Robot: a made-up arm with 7 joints. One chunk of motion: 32 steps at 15 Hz.
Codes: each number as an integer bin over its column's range. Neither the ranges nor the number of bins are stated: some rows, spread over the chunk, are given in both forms.
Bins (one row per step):
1: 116 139 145 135 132 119
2: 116 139 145 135 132 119
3: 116 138 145 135 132 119
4: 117 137 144 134 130 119
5: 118 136 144 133 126 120
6: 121 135 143 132 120 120
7: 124 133 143 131 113 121
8: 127 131 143 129 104 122
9: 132 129 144 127 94 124
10: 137 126 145 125 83 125
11: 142 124 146 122 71 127
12: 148 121 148 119 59 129
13: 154 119 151 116 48 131
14: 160 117 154 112 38 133
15: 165 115 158 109 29 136
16: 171 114 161 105 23 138
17: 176 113 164 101 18 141
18: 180 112 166 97 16 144
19: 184 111 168 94 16 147
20: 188 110 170 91 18 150
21: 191 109 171 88 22 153
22: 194 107 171 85 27 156
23: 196 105 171 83 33 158
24: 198 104 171 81 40 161
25: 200 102 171 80 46 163
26: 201 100 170 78 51 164
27: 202 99 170 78 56 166
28: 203 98 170 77 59 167
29: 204 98 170 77 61 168
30: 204 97 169 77 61 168
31: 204 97 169 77 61 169
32: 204 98 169 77 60 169
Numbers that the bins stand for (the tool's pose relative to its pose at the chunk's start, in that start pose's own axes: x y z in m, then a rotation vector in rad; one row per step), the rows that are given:
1: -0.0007 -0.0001 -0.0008 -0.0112 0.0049 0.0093
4: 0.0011 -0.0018 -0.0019 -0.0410 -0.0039 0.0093
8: 0.0191 -0.0070 -0.0030 -0.1902 -0.1191 0.1013
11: 0.0462 -0.0130 0.0003 -0.3991 -0.2654 0.2547
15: 0.0876 -0.0208 0.0135 -0.7871 -0.4515 0.5307
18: 0.1147 -0.0234 0.0223 -1.1452 -0.5091 0.7760
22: 0.1400 -0.0277 0.0278 -1.5033 -0.4604 1.1440
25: 0.1508 -0.0320 0.0278 -1.6525 -0.3762 1.3587
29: 0.1580 -0.0355 0.0267 -1.7421 -0.3097 1.5120
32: 0.1580 -0.0355 0.0256 -1.7421 -0.3141 1.5427
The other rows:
2: -0.0007 -0.0001 -0.0008 -0.0112 0.0049 0.0093
3: -0.0007 -0.0009 -0.0008 -0.0112 0.0049 0.0093
5: 0.0029 -0.0027 -0.0019 -0.0709 -0.0216 0.0400
6: 0.0083 -0.0035 -0.0030 -0.1007 -0.0482 0.0400
7: 0.0137 -0.0053 -0.0030 -0.1305 -0.0793 0.0707
9: 0.0281 -0.0087 -0.0019 -0.2499 -0.1635 0.1627
10: 0.0371 -0.0113 -0.0008 -0.3096 -0.2122 0.1933
12: 0.0570 -0.0156 0.0025 -0.4887 -0.3185 0.3160
13: 0.0678 -0.0173 0.0058 -0.5782 -0.3673 0.3773
14: 0.0786 -0.0191 0.0091 -0.6976 -0.4116 0.4387
16: 0.0985 -0.0216 0.0168 -0.9065 -0.4781 0.5920
17: 0.1075 -0.0225 0.0201 -1.0258 -0.5002 0.6840
19: 0.1219 -0.0242 0.0245 -1.2347 -0.5091 0.8680
20: 0.1291 -0.0251 0.0267 -1.3243 -0.5002 0.9600
21: 0.1345 -0.0260 0.0278 -1.4138 -0.4825 1.0520
23: 0.1436 -0.0294 0.0278 -1.5630 -0.4338 1.2053
24: 0.1472 -0.0303 0.0278 -1.6227 -0.4027 1.2973
26: 0.1526 -0.0337 0.0267 -1.7122 -0.3540 1.3893
27: 0.1544 -0.0346 0.0267 -1.7122 -0.3318 1.4507
28: 0.1562 -0.0355 0.0267 -1.7421 -0.3185 1.4813
30: 0.1580 -0.0363 0.0256 -1.7421 -0.3097 1.5120
31: 0.1580 -0.0363 0.0256 -1.7421 -0.3097 1.5427

